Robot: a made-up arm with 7 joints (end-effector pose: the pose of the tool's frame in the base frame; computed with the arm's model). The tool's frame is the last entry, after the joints.
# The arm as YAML. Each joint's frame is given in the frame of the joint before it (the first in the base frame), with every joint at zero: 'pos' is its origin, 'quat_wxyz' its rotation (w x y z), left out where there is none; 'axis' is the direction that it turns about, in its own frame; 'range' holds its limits. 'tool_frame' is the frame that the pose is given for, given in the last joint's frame.
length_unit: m
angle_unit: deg
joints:
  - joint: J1
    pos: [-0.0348, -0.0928, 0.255]
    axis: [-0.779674, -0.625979, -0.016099]
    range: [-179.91, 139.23]
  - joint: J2
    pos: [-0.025, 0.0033, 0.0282]
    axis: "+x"
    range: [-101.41, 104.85]
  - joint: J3
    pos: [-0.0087, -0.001, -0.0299]
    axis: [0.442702, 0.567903, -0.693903]
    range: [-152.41, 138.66]
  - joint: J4
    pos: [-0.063, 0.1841, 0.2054]
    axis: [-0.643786, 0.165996, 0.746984]
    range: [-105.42, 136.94]
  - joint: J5
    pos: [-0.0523, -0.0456, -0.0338]
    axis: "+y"
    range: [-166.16, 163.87]
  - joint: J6
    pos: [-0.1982, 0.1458, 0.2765]
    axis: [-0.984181, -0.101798, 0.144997]
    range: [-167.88, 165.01]
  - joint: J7
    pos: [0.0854, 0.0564, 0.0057]
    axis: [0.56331, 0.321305, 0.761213]
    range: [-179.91, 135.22]
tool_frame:
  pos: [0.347, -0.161, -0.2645]
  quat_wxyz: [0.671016, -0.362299, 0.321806, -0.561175]
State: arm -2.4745 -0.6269 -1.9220 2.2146 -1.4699 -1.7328 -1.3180
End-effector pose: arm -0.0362 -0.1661 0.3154 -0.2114 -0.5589 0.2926
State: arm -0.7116 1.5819 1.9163 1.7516 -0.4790 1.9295 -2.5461
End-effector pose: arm -0.4415 -0.4783 -0.2596 0.0993 -1.0268 2.4685
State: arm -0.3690 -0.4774 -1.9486 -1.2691 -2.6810 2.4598 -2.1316
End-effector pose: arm -0.4169 0.3986 -0.0394 -0.3620 -0.4307 0.5782
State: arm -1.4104 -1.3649 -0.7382 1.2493 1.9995 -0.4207 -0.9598
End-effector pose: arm -0.0254 0.1111 0.4596 1.9918 1.6327 1.1411
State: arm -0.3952 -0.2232 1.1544 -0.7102 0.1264 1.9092 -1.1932
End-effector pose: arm 0.5343 -0.5242 0.7987 2.6826 0.0912 1.5567
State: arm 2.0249 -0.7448 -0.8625 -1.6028 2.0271 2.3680 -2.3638
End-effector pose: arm -0.1377 0.2399 -0.2287 0.2012 3.0368 -0.5998
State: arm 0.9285 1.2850 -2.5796 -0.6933 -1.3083 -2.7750 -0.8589
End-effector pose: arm 0.0347 -0.0460 -0.5232 -1.1286 -0.6590 1.3118
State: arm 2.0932 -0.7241 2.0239 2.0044 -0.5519 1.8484 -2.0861
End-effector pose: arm -0.4727 0.4599 -0.2842 -0.5560 2.4746 -0.6350
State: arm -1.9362 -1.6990 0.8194 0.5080 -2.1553 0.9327 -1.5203
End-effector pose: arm -0.4253 -0.3933 0.6824 0.7330 -0.5706 -2.7067
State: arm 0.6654 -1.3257 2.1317 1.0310 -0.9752 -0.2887 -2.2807
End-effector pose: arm -0.4237 0.5322 0.3008 -0.8373 0.6626 1.6640
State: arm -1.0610 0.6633 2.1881 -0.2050 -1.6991 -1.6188 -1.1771
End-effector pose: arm 0.0296 0.0588 0.1121 0.1194 -1.4318 0.8490
